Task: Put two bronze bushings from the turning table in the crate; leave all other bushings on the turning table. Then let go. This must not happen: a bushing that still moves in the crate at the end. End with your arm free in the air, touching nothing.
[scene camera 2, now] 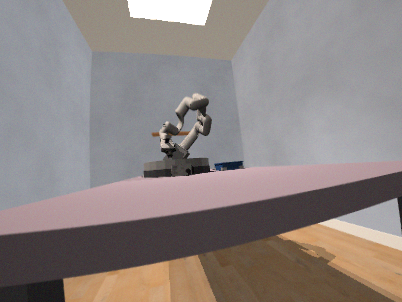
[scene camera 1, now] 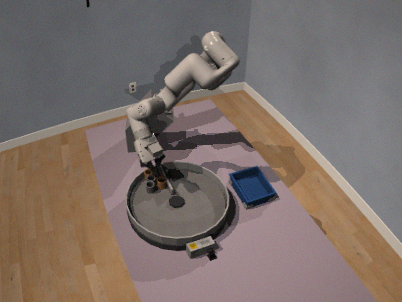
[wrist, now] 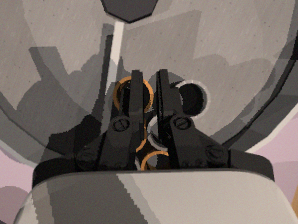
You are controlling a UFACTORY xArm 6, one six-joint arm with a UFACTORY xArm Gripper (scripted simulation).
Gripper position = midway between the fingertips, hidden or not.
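You'd see the gripper [wrist: 149, 85] here, and there's a grey turning table [wrist: 61, 61] as well.
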